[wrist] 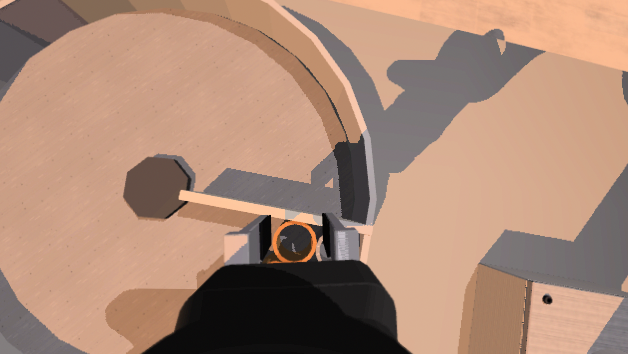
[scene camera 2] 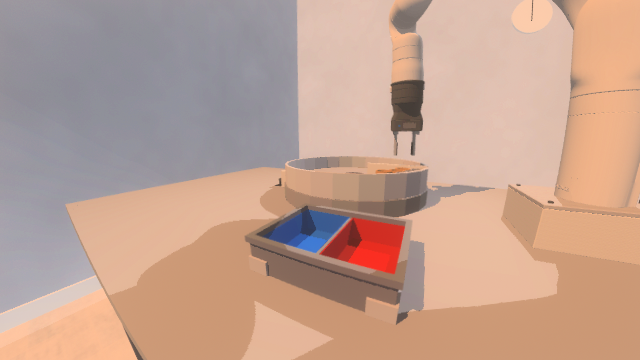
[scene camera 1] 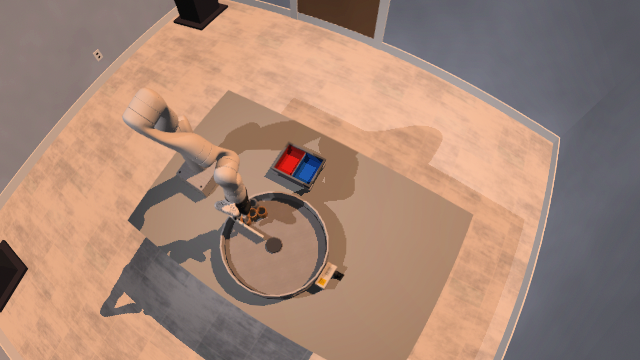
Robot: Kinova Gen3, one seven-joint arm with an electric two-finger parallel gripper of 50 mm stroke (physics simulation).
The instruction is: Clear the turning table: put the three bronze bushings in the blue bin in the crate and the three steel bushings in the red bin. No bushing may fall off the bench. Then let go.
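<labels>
There is a crate here, and on the crate (scene camera 2: 357, 259) and (scene camera 1: 292, 166) are the same spot.
</labels>
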